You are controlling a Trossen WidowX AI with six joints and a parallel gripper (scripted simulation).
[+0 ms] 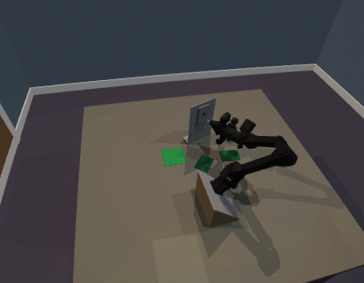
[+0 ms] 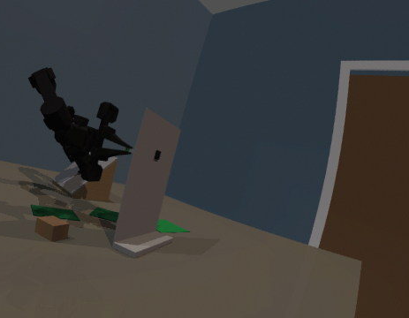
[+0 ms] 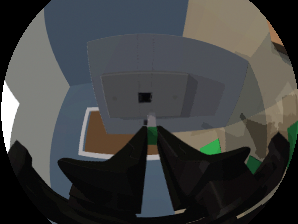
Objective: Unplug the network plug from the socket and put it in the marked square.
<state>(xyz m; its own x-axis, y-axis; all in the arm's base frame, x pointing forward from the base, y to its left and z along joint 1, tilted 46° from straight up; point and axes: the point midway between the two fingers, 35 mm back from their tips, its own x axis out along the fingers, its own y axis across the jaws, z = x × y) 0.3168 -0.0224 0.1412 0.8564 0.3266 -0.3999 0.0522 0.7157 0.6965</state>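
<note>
The grey upright panel is 70 mm ahead of my gripper tip, 20 mm to the left of it and 70 mm below it. Also, from my gripper tip: small green plug (right at my gripper tip).
</note>
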